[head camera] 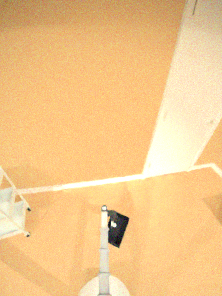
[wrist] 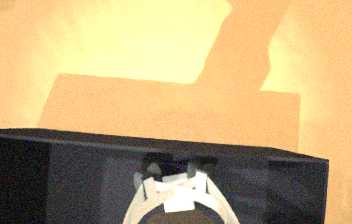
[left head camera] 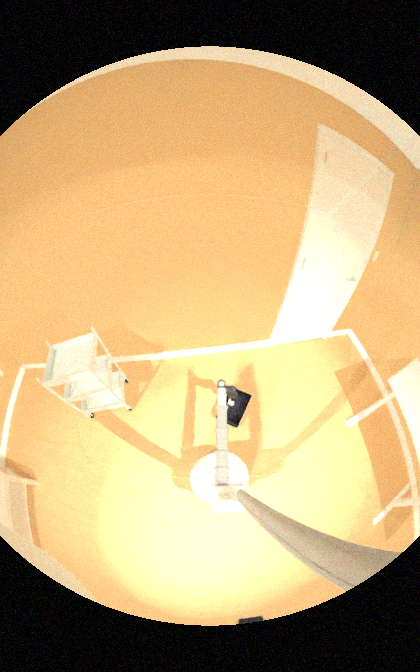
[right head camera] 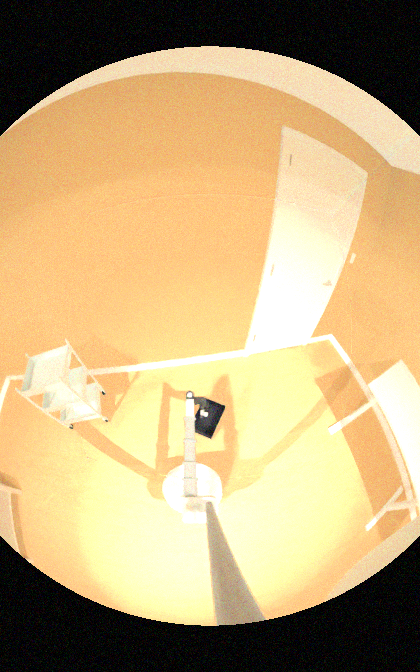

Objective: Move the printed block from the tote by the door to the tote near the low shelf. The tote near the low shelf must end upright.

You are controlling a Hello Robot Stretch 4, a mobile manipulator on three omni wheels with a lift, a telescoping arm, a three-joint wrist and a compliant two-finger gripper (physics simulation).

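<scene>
The black tote stands upright on the floor by the door. The white printed block shows inside it, low in the wrist view. My gripper is down in the tote, near its far wall, with a fingertip on either side of the block; it is shut on the block. The fingers cover part of the block. I cannot make out the tote near the low shelf in these views.
A white three-tier cart stands by the wall on the left. A white table stands at the right. A small dark object shows at the bottom edge of the left head view; I cannot tell what it is.
</scene>
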